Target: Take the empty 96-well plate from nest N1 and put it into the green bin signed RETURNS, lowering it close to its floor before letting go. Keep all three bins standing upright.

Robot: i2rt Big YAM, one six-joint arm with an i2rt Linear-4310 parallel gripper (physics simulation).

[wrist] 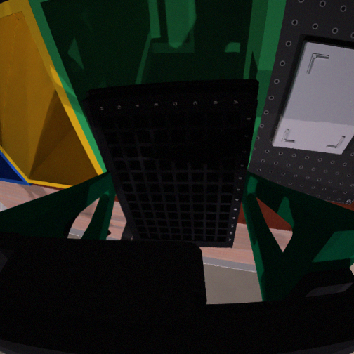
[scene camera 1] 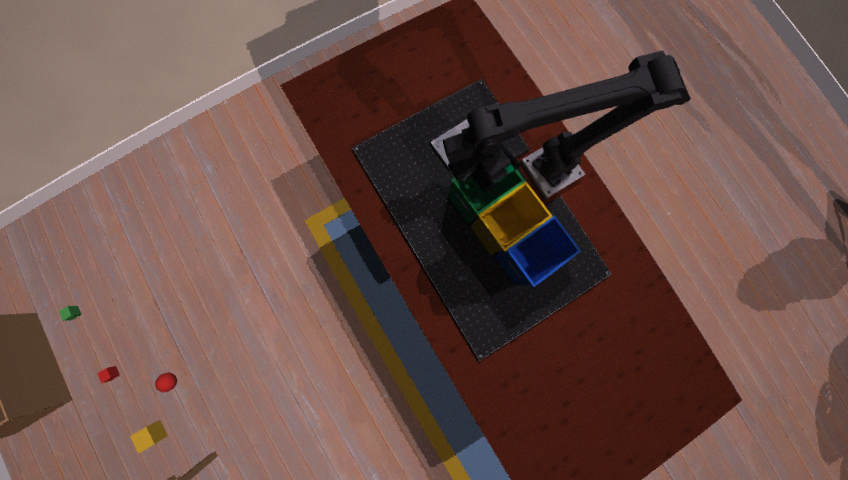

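Seen in the pictures: gripper, fingertip midpoint: (scene camera 1: pixel 492 169); arm's base, origin of the base link: (scene camera 1: pixel 551 168).
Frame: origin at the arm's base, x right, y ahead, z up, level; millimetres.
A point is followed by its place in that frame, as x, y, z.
Observation:
The black 96-well plate (wrist: pixel 175 165) is held between the green fingers of my gripper (wrist: pixel 177 178) (scene camera 1: pixel 492 172) @[105, 253, 195], lettered edge toward the top of the wrist view. My gripper is shut on it, over the green bin (scene camera 1: pixel 471 196) @[103, 287, -10] (wrist: pixel 274 45). In the wrist view the plate covers part of the bin's opening; how high it is above the bin floor cannot be told. In scene camera 1 the arm hides the plate and part of the bin. A pale nest plate (scene camera 1: pixel 440 143) @[318, 249, -1] (wrist: pixel 320 95) with corner brackets bears nothing in the wrist view; its label does not show.
The yellow bin (scene camera 1: pixel 516 215) @[-47, 210, -10] (wrist: pixel 30 90) stands upright beside the green bin, and the blue bin (scene camera 1: pixel 544 252) @[-206, 220, -10] (wrist: pixel 7 167) stands upright beyond it. All stand on the black perforated board (scene camera 1: pixel 389 163) @[377, 433, -13]. The arm's base plate (scene camera 1: pixel 550 189) @[-55, 55, -2] is close to the green and yellow bins.

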